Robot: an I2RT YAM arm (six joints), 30 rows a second.
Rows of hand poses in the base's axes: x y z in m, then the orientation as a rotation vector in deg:
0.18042, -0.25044, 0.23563, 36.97, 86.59, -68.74
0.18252, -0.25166, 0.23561, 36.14, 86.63, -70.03
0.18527, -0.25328, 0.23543, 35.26, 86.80, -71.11
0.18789, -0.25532, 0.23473, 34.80, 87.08, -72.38
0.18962, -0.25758, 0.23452, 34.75, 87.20, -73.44
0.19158, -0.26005, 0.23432, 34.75, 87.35, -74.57
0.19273, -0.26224, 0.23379, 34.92, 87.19, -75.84
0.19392, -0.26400, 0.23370, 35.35, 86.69, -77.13
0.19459, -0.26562, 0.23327, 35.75, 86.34, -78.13
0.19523, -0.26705, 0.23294, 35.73, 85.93, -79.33
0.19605, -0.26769, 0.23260, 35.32, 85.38, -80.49
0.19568, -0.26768, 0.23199, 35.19, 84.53, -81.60
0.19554, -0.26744, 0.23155, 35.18, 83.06, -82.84
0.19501, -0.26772, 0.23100, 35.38, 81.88, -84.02
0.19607, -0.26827, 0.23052, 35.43, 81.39, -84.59
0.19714, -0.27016, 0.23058, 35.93, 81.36, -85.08
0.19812, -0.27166, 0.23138, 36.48, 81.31, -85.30
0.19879, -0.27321, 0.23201, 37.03, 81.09, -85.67
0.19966, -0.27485, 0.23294, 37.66, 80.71, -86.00
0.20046, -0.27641, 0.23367, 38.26, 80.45, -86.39
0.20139, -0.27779, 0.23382, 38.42, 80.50, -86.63
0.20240, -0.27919, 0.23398, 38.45, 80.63, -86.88
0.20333, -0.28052, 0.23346, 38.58, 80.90, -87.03
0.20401, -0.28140, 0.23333, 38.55, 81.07, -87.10
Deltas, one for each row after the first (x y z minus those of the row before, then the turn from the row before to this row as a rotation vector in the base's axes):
0.00210, -0.00122, -0.00002, -0.93, 0.88, -0.30
0.00275, -0.00162, -0.00018, -0.79, 0.90, -0.14
0.00262, -0.00204, -0.00070, -0.60, 0.94, -0.54
0.00173, -0.00226, -0.00021, -0.40, 0.60, -0.65
0.00196, -0.00247, -0.00020, -0.39, 0.64, -0.73
0.00115, -0.00219, -0.00053, -0.54, 0.43, -0.91
0.00119, -0.00176, -0.00009, -0.62, 0.12, -1.07
0.00067, -0.00162, -0.00043, -0.42, 0.10, -0.87
0.00064, -0.00143, -0.00033, -0.72, 0.30, -0.74
0.00082, -0.00064, -0.00034, -0.96, 0.32, -0.47
-0.00037, 0.00001, -0.00061, -0.99, 0.00, -0.59
-0.00014, 0.00024, -0.00044, -1.35, -0.39, -0.72
-0.00053, -0.00028, -0.00055, -1.06, -0.29, -0.83
0.00106, -0.00055, -0.00048, -0.48, -0.07, -0.38
0.00107, -0.00189, 0.00006, 0.03, 0.03, -0.63
0.00098, -0.00150, 0.00080, 0.13, -0.13, -0.48
0.00067, -0.00155, 0.00063, -0.02, -0.17, -0.57
0.00087, -0.00164, 0.00093, -0.07, -0.32, -0.58
0.00080, -0.00156, 0.00073, -0.03, -0.20, -0.61
0.00093, -0.00138, 0.00015, 0.02, 0.09, -0.26
0.00101, -0.00140, 0.00016, 0.01, 0.20, -0.20
0.00093, -0.00133, -0.00052, 0.18, 0.20, -0.20
0.00068, -0.00088, -0.00013, 0.07, 0.16, -0.04

